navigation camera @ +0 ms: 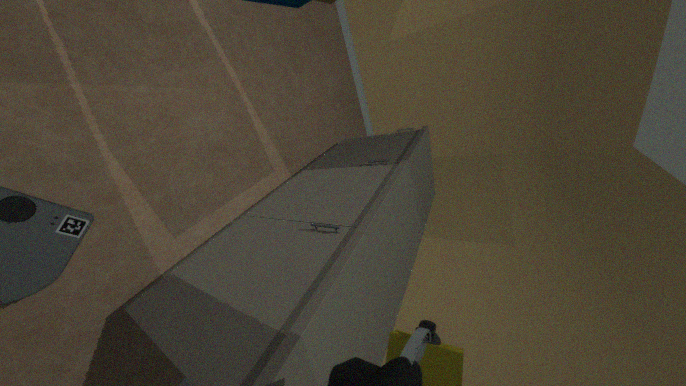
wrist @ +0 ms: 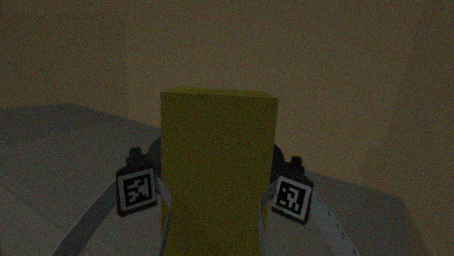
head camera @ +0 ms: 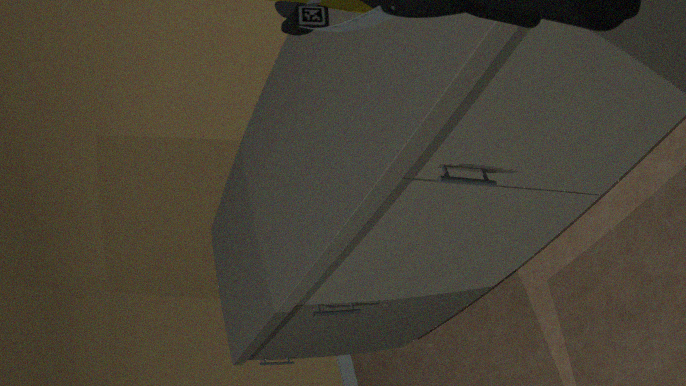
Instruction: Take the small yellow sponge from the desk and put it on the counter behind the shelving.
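Where they show: gripper, fingertip midpoint: (navigation camera: 425, 361) (wrist: 216, 157); robot's base, link origin: (navigation camera: 17, 207).
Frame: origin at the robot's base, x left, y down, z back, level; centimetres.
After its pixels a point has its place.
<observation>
The small yellow sponge (head camera: 345, 5) {x -37.2, y -115.8, z -0.8 cm} (navigation camera: 445, 365) {x -37.4, y -121.4, z 0.7 cm} (wrist: 218, 130) {x -37.4, y -121.5, z 1.9 cm} is a block held upright in the wrist view. My gripper (head camera: 292, 17) (wrist: 216, 157) {x -41.7, y -118.2, z 1.9 cm} is shut on it, one finger pressed to each side. In the navigation camera, one fingertip shows in front of the sponge and the other is hidden. The grey counter (head camera: 350, 125) {x -81.0, y -91.0, z -21.1 cm} (navigation camera: 370, 280) {x -79.0, y -91.0, z -9.3 cm} (wrist: 65, 155) {x -101.2, y -91.0, z -47.9 cm} runs along the wall. In the wrist view its top lies behind and below the sponge. The gap between sponge and counter top is hard to judge. The shelving and the desk cannot be made out.
A yellow-brown wall (head camera: 125, 200) {x -176.4, y -131.7, z -80.3 cm} (navigation camera: 525, 200) {x -182.1, y -154.7, z -89.1 cm} (wrist: 250, 45) {x -117.1, y -131.0, z 11.2 cm} rises behind the counter. Handled doors (head camera: 475, 240) {x -83.0, y -51.1, z -44.9 cm} form its front, above a reddish floor (head camera: 625, 300) {x -54.0, y 0.0, z -53.6 cm} (navigation camera: 175, 100) {x -20.2, y 0.0, z -65.3 cm}. My base (navigation camera: 40, 255) {x -10.1, y -16.0, z 10.5 cm} shows at the left, in front of the counter. A pale object (navigation camera: 667, 110) {x -184.7, y -243.7, z -161.0 cm} is at the right.
</observation>
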